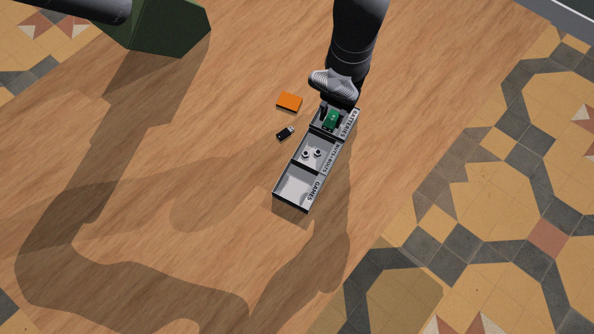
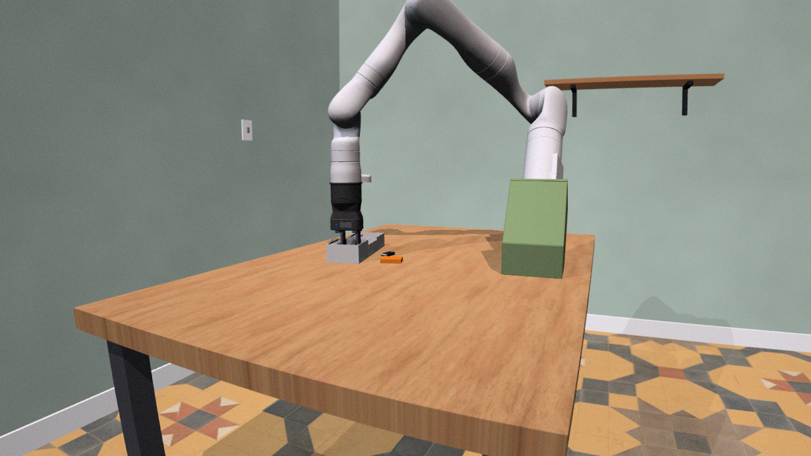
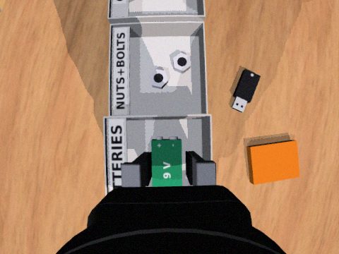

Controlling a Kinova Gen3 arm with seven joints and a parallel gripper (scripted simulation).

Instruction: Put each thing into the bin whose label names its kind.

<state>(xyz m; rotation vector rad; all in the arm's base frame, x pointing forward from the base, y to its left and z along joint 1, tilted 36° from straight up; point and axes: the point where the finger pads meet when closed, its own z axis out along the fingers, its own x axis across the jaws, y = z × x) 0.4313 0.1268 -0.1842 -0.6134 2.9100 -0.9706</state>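
The green 9 v battery is 20 mm below my hand, 10 mm to the right of it and 10 mm ahead of it. Also, from my hand: black USB stick (90 mm to the right, 50 mm behind, 30 mm below); flat orange box (100 mm behind, 40 mm to the right, 30 mm below); bin row (80 mm to the right, 40 mm ahead, 10 mm below).
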